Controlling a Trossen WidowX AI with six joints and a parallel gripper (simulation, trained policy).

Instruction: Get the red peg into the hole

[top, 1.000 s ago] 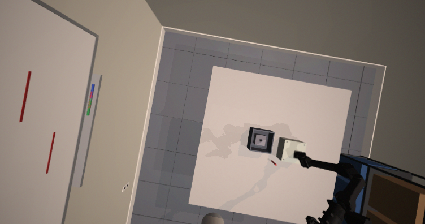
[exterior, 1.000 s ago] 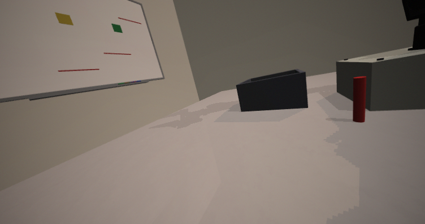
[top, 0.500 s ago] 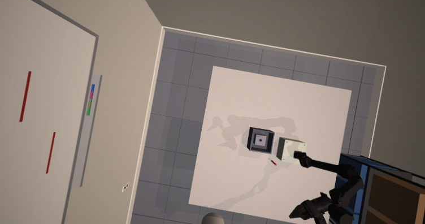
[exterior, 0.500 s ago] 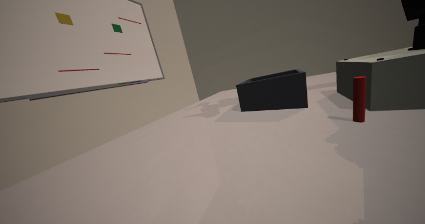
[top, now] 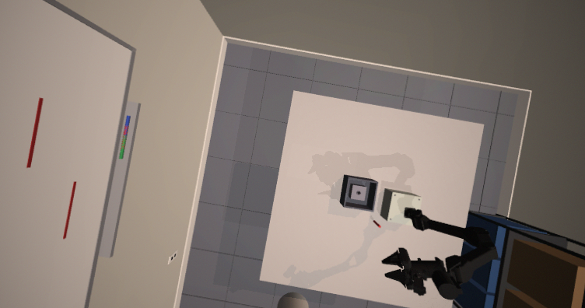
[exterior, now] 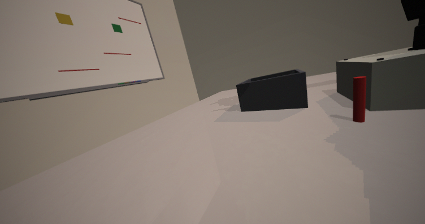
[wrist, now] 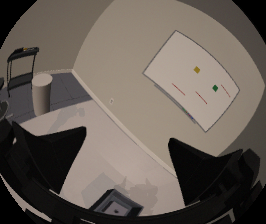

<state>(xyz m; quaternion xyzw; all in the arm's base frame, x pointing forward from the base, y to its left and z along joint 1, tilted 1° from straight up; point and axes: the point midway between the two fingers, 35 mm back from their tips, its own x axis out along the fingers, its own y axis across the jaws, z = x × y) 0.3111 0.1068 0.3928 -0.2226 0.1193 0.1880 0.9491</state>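
The red peg lies 44 cm below my gripper tip, 17 cm behind it and 1 cm to the right of it. Also, from my gripper tip: dark box 45 cm below, 21 cm to the right, 3 cm behind; grey plate 43 cm below, 21 cm to the right, 3 cm behind.
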